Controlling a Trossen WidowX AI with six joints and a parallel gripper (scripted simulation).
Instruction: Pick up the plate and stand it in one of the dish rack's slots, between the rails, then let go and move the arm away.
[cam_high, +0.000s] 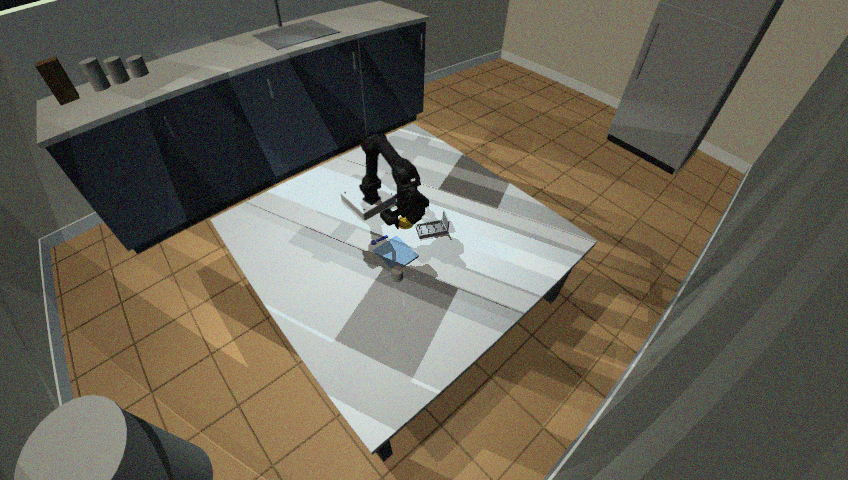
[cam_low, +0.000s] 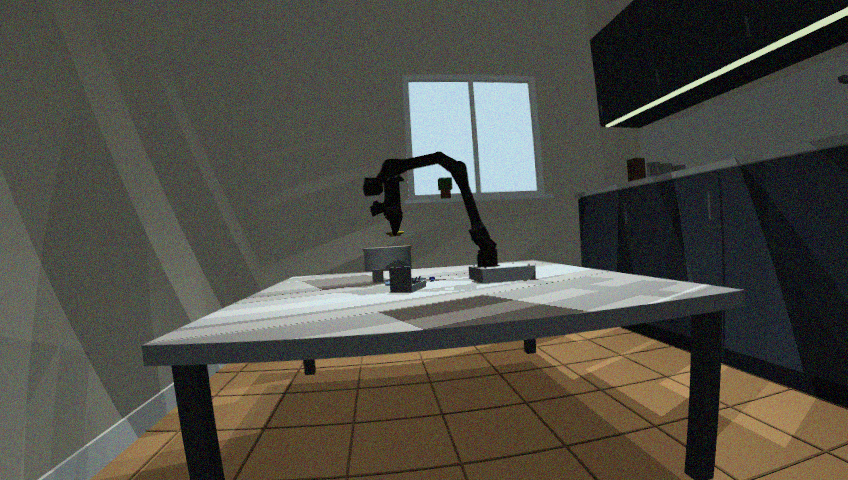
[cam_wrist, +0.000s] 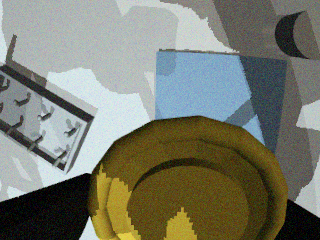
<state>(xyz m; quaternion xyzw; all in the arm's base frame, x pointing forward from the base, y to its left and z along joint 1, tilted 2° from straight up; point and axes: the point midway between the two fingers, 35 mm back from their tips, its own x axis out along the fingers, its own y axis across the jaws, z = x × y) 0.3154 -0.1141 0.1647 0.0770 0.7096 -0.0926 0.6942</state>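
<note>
Right now my gripper tip is 180 mm to the right of the grey dish rack and 150 mm above it. Round my gripper tip: blue mat: 170 mm below, 30 mm to the right, 30 mm behind; then yellow plate: 10 mm above.
</note>
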